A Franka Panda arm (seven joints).
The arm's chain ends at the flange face. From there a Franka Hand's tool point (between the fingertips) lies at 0.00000 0.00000 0.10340 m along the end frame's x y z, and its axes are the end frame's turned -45 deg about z.
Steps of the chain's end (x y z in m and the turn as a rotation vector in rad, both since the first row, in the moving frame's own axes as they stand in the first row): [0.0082, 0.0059, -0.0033, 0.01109, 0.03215, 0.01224]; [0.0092, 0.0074, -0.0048, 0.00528, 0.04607, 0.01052]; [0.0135, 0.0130, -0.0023, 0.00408, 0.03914, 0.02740]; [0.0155, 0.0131, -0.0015, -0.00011, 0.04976, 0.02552]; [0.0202, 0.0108, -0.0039, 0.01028, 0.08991, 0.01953]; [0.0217, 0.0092, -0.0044, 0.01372, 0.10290, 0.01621]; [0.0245, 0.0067, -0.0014, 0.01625, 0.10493, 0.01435]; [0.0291, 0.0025, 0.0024, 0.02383, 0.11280, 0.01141]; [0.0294, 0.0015, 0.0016, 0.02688, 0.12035, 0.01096]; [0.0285, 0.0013, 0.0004, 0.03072, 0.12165, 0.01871]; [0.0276, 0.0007, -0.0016, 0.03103, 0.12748, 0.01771]
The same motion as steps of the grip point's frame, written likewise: [0.0048, 0.0115, -0.0034, -0.01489, 0.03058, 0.01224]; [0.0050, 0.0147, -0.0049, -0.02884, 0.03631, 0.01052]; [0.0035, 0.0213, -0.0024, -0.02479, 0.03056, 0.02740]; [0.0053, 0.0239, -0.0016, -0.03526, 0.03511, 0.02552]; [0.0139, 0.0278, -0.0043, -0.05631, 0.07085, 0.01953]; [0.0173, 0.0284, -0.0050, -0.06306, 0.08246, 0.01621]; [0.0214, 0.0286, -0.0020, -0.06271, 0.08569, 0.01435]; [0.0287, 0.0289, 0.0017, -0.06291, 0.09661, 0.01141]; [0.0304, 0.0287, 0.0008, -0.06609, 0.10411, 0.01096]; [0.0303, 0.0278, -0.0004, -0.06430, 0.10774, 0.01871]; [0.0305, 0.0271, -0.0025, -0.06820, 0.11208, 0.01771]
